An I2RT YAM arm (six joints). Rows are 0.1 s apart.
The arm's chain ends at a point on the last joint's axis. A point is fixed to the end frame.
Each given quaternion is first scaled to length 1.
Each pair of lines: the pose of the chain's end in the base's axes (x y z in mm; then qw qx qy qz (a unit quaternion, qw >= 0)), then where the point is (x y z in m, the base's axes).
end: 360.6 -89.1 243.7 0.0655 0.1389 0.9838 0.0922
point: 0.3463 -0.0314 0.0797
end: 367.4 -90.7 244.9 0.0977 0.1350 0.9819 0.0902
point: 0.3636 -0.0352 0.0796
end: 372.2 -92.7 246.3 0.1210 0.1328 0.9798 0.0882
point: 0.3760 -0.0389 0.0804
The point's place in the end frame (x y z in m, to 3 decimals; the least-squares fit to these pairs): 0.047 0.018 0.167
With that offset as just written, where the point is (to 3 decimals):
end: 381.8 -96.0 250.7 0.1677 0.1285 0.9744 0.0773
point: 0.401 -0.048 0.084
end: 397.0 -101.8 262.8 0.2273 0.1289 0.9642 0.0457
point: 0.436 -0.067 0.096
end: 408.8 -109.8 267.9 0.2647 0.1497 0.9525 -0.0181
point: 0.459 -0.099 0.101
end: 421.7 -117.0 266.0 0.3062 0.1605 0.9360 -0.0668
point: 0.484 -0.125 0.103
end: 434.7 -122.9 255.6 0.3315 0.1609 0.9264 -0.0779
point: 0.505 -0.136 0.097
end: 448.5 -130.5 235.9 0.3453 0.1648 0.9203 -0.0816
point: 0.523 -0.146 0.079
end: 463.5 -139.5 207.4 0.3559 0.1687 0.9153 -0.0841
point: 0.542 -0.157 0.053
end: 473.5 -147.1 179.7 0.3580 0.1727 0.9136 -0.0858
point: 0.552 -0.165 0.025
